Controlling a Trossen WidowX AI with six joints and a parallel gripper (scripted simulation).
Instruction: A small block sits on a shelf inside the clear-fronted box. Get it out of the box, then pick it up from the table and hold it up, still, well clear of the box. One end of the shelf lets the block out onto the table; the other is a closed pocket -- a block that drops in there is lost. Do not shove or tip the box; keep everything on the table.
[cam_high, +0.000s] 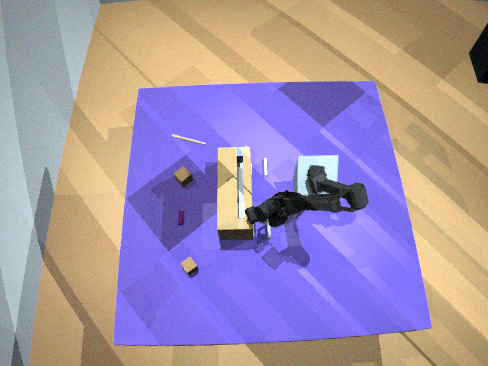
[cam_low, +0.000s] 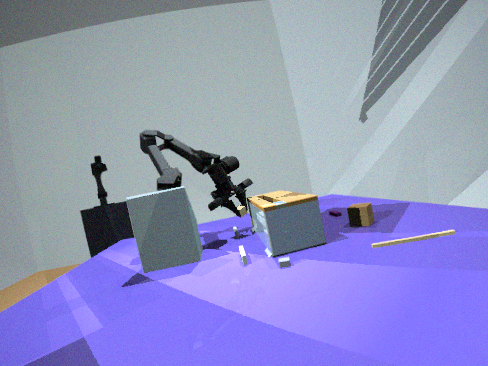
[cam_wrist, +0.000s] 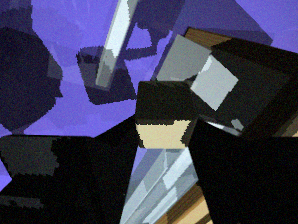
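Now: the box 80 mm ahead of my gripper tip, 110 mm to the right of it and 20 mm below it. From my gripper tip the other things lie so: tan block: 10 mm behind, 10 mm to the left, 10 mm above; then thin wooden stick: 370 mm ahead, 400 mm to the right, 80 mm below.
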